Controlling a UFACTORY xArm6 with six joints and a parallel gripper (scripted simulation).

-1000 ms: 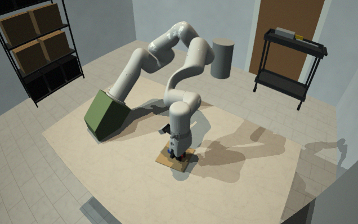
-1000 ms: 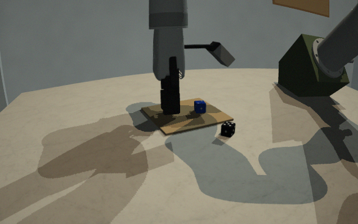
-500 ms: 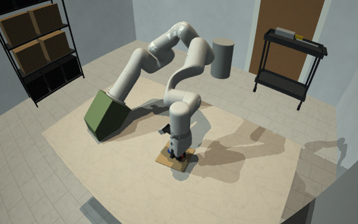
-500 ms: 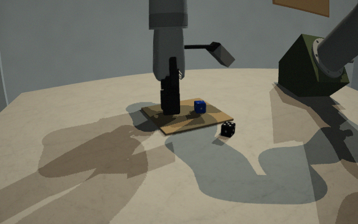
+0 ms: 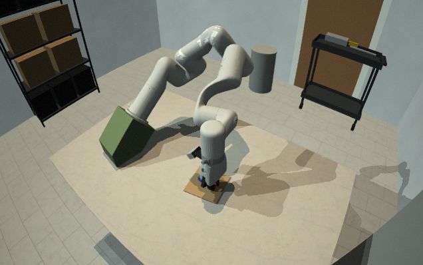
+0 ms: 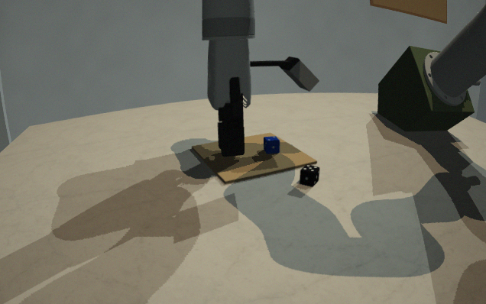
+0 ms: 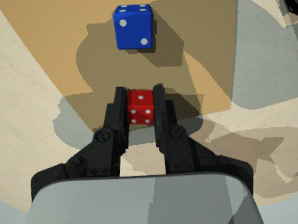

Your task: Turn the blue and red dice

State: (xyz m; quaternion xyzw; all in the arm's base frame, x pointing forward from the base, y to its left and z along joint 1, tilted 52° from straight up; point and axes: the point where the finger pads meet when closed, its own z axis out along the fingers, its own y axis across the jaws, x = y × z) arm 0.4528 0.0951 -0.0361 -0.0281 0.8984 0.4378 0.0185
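My gripper is now 1 cm above the red die. Round my hand: blue die (6 cm behind, 2 cm below); then tan mat (3 cm below, 3 cm behind); then black die (10 cm to the left, 9 cm behind, 2 cm below).
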